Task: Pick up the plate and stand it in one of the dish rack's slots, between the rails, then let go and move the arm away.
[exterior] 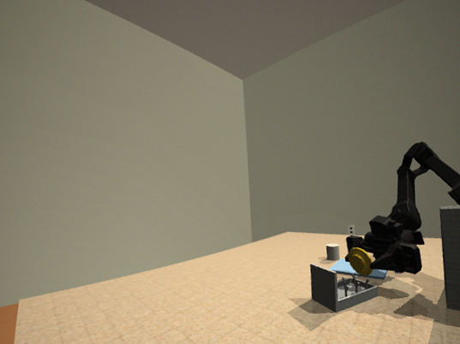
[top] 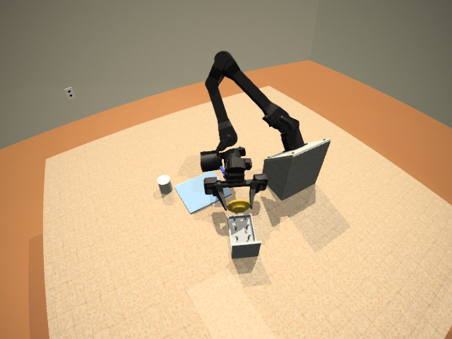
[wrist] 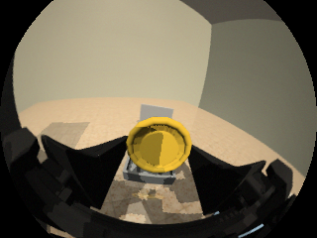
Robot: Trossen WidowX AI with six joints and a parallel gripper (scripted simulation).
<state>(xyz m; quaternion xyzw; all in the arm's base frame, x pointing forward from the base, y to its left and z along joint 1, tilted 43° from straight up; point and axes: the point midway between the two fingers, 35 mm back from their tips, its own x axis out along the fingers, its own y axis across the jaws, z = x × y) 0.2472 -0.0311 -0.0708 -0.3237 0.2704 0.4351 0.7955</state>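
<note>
The grey dish rack lies 2 cm ahead of my gripper tip, 5 cm to the left of it and 4 cm below it. From my gripper tip the other things lie so: light blue mat: 3 cm ahead, 17 cm to the right, 6 cm below; yellow plate: 1 cm to the right; blue spoon: 8 cm behind, 20 cm to the right, 6 cm below.
</note>
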